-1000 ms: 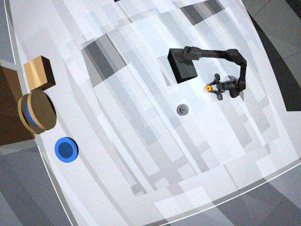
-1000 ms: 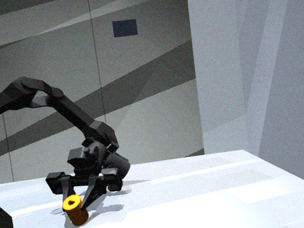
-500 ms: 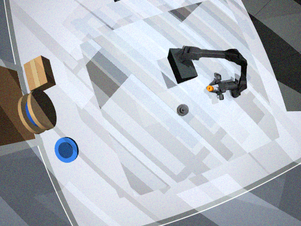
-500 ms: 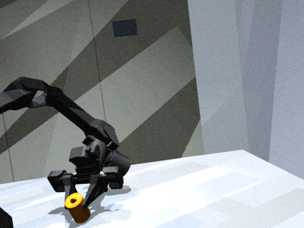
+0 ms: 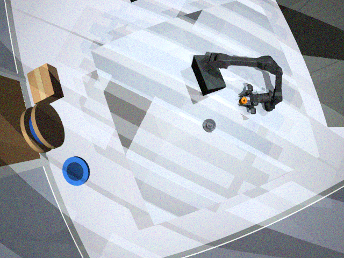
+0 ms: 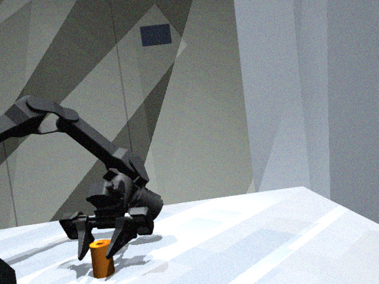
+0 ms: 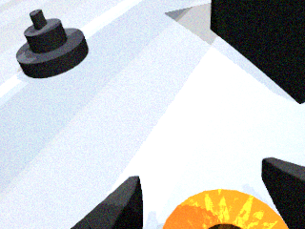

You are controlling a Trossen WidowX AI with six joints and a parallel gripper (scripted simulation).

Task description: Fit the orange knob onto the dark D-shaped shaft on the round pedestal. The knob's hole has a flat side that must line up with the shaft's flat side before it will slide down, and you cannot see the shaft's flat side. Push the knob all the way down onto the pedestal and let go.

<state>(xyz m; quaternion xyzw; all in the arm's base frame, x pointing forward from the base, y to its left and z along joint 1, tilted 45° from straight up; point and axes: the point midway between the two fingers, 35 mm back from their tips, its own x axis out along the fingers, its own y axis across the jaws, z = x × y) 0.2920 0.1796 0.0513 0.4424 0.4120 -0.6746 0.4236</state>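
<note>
Right now the orange knob is 3 cm to the left of my gripper tip, 1 cm below it and 1 cm ahead of it. Round my gripper tip: dark shaft: 24 cm to the right, 6 cm ahead, 1 cm below.
</note>
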